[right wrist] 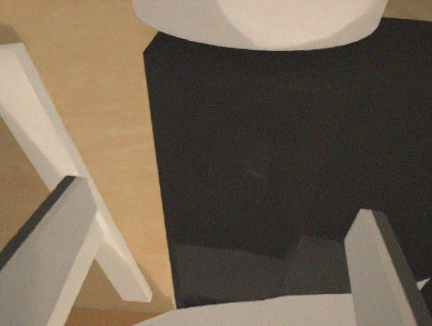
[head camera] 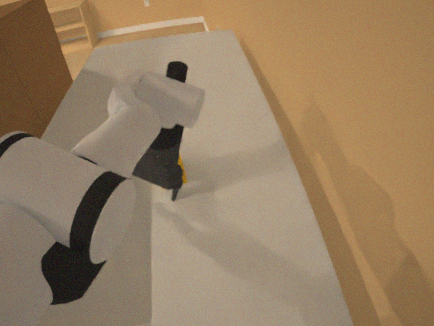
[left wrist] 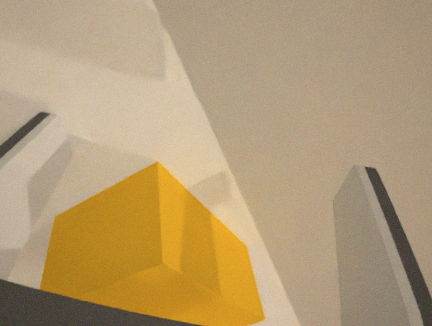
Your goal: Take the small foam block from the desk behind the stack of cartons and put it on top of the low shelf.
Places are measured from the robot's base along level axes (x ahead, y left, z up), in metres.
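Where they show: left gripper, fingertip midpoint: (head camera: pixel 152 188) (left wrist: pixel 201 158); right gripper, fingertip midpoint: (right wrist: pixel 218 209).
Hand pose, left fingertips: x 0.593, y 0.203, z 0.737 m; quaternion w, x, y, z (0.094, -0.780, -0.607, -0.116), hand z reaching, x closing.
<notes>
After its pixels a point has its place.
The yellow foam block (head camera: pixel 183 171) @(x 0.624, y 0.131, z 0.760 m) (left wrist: pixel 110 235) @(x 0.612, y 0.163, z 0.746 m) is on the pale desk (head camera: pixel 240 220) @(x 0.520, y 0.005, z 0.721 m) (left wrist: pixel 115 100) @(x 0.573, y 0.179, z 0.721 m). In the head camera, it is mostly hidden behind my left gripper (head camera: pixel 175 192) (left wrist: pixel 206 141) @(x 0.593, y 0.203, z 0.737 m), which is low over the desk and open. In the left wrist view, the block shows low in the picture, between the spread fingers in the image and nearer the picture-left one, with no grip on it. My right gripper (right wrist: pixel 218 209) @(x 0.008, y -0.222, z 0.307 m) is open and empty, away from the block. Brown cartons (head camera: pixel 30 70) @(x 1.086, y 0.811, z 0.853 m) stand at the picture's upper left. A low wooden shelf (head camera: pixel 90 30) @(x 3.778, y 1.956, z 0.217 m) shows beyond the desk.
A tan wall (head camera: pixel 360 100) @(x 0.603, y -0.211, z 0.960 m) runs along the picture-right side of the desk. In the right wrist view, a large black surface (right wrist: pixel 250 150) @(x -0.006, y -0.195, z 0.235 m), a pale slanted bar (right wrist: pixel 45 125) and the wooden floor (right wrist: pixel 110 125) @(x 0.204, y -0.032, z 0.001 m) show around the right gripper.
</notes>
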